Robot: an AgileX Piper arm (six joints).
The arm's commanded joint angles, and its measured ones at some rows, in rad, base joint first. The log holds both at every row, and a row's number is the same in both.
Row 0, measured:
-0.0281 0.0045 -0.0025 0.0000 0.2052 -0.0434
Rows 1 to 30, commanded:
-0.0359 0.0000 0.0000 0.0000 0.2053 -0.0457
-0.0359 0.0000 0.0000 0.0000 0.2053 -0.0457
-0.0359 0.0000 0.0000 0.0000 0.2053 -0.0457
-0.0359 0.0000 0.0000 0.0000 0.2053 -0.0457
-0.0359 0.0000 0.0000 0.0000 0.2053 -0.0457
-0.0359 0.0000 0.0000 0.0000 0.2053 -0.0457
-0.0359 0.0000 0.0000 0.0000 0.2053 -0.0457
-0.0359 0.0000 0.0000 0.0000 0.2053 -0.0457
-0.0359 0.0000 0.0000 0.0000 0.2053 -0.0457
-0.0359 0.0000 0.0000 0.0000 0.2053 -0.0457
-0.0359 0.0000 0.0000 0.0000 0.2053 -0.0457
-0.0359 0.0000 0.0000 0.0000 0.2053 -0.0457
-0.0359 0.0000 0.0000 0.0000 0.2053 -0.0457
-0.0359 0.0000 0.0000 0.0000 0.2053 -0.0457
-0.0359 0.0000 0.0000 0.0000 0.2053 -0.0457
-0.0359 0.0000 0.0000 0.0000 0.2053 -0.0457
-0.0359 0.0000 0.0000 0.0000 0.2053 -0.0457
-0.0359 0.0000 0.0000 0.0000 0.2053 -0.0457
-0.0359 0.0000 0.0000 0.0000 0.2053 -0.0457
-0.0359 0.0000 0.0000 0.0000 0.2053 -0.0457
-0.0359 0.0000 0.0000 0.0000 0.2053 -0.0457
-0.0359 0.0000 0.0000 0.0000 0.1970 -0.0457
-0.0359 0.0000 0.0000 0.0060 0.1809 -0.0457
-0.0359 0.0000 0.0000 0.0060 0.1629 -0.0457
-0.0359 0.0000 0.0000 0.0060 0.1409 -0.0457
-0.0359 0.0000 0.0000 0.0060 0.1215 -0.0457
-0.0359 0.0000 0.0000 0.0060 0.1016 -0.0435
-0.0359 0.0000 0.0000 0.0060 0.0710 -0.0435
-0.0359 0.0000 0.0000 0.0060 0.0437 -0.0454
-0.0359 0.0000 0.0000 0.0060 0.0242 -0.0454
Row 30, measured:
-0.0281 0.0045 -0.0025 0.0000 0.1172 -0.0434
